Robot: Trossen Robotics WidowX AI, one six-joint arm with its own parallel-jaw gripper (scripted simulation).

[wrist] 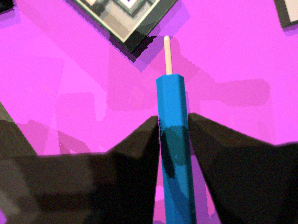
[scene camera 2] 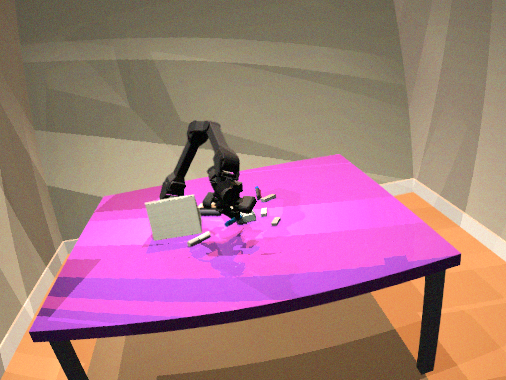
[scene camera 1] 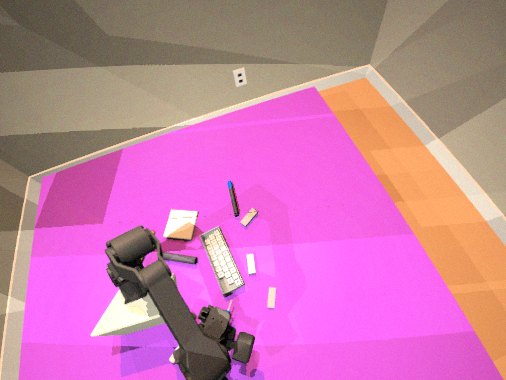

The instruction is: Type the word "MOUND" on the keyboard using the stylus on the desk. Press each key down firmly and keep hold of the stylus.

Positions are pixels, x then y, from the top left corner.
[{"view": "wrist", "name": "my gripper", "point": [173,121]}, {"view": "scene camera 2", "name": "my gripper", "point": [236,219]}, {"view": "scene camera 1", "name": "my gripper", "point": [224,321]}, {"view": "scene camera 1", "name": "notepad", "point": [181,223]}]
